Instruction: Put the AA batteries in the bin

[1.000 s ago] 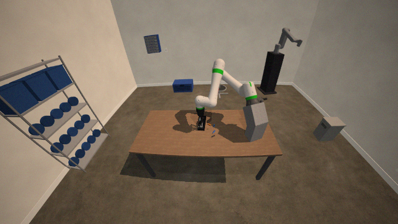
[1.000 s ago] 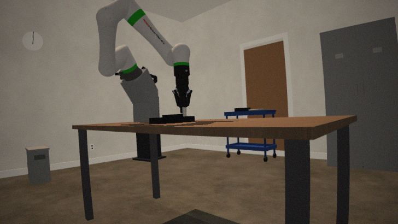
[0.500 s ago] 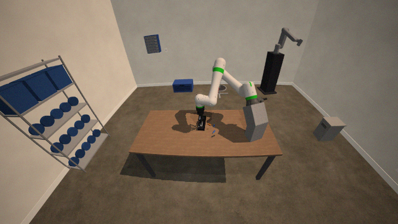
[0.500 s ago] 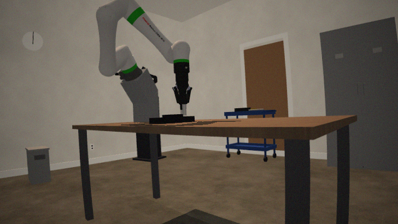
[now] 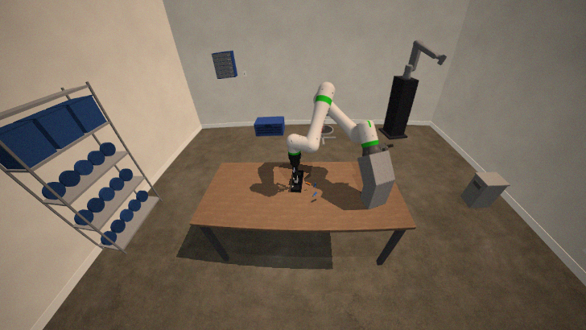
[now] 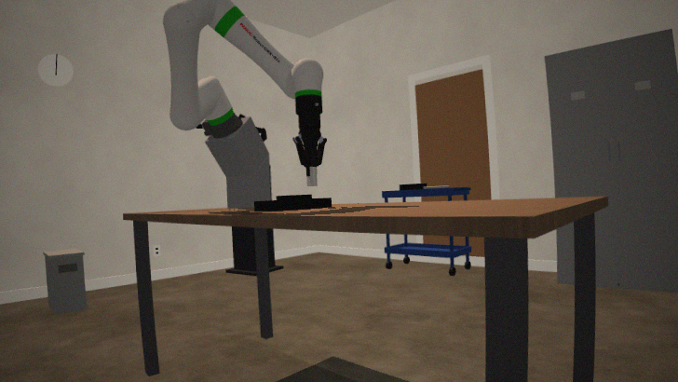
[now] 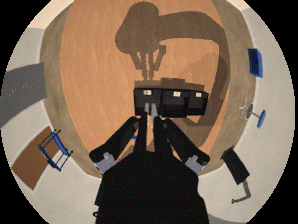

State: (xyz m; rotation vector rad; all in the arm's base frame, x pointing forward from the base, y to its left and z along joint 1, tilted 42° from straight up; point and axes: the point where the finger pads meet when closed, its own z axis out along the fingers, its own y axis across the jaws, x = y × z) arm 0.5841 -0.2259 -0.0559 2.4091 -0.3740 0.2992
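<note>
The orange battery lies 11 cm behind my hand, 3 cm to the right of it and 10 cm below it. The rest, counted from my hand: small dark piece (11 cm behind, 17 cm to the left, 10 cm below); blue AA battery (14 cm behind, 11 cm to the left, 10 cm below).
</note>
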